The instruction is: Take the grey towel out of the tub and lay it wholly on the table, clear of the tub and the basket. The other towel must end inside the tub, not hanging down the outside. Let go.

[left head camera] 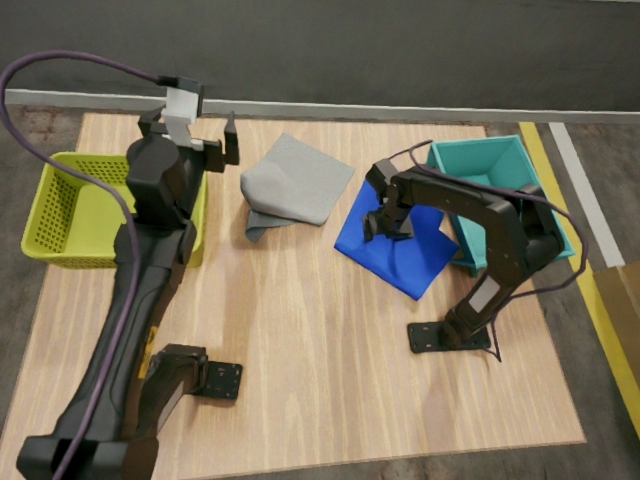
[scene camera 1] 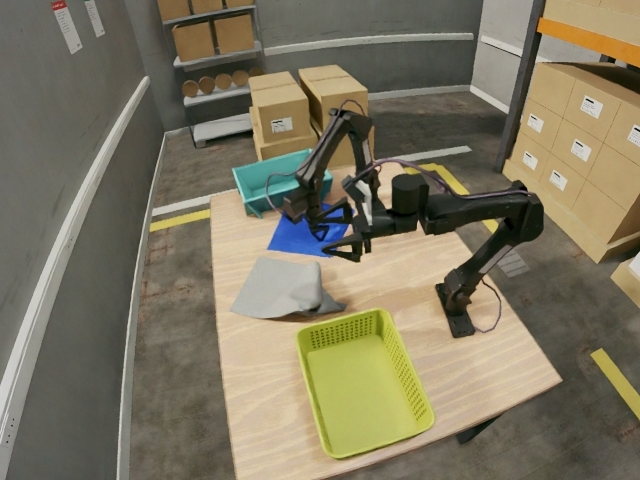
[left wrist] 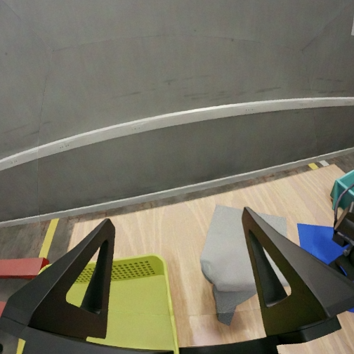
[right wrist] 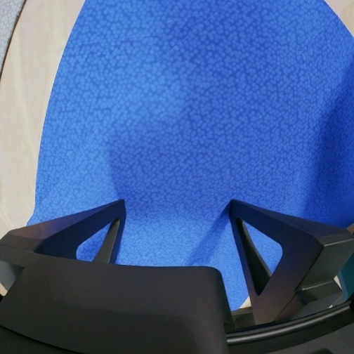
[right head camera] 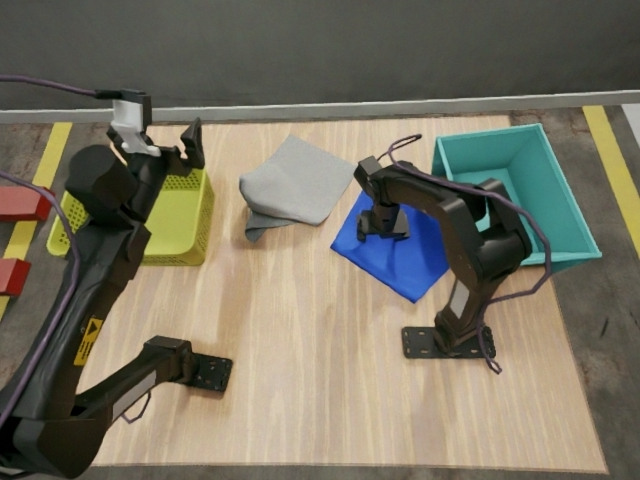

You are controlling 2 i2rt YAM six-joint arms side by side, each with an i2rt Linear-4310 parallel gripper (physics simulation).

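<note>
The grey towel (left head camera: 299,180) (right head camera: 305,180) (scene camera 1: 273,289) (left wrist: 227,250) lies on the table between basket and blue towel, its lower left part folded. The blue towel (left head camera: 413,268) (right head camera: 413,273) (scene camera 1: 289,237) (right wrist: 175,125) lies spread on the table beside the teal tub (left head camera: 470,153) (right head camera: 475,149) (scene camera 1: 258,198); the visible tub floor shows no towel. My right gripper (left head camera: 387,233) (right head camera: 383,233) (right wrist: 177,206) is open, pointing down low over the blue towel; whether its tips touch cloth is unclear. My left gripper (left head camera: 190,118) (right head camera: 154,126) (left wrist: 175,218) is open and empty, raised high above the basket side.
The yellow-green basket (left head camera: 56,211) (right head camera: 204,222) (scene camera 1: 336,335) (left wrist: 145,270) stands at the left in the head views, under my left arm, and is empty in scene camera 1. My right arm reaches partly across the tub. A wall runs behind the table's far edge.
</note>
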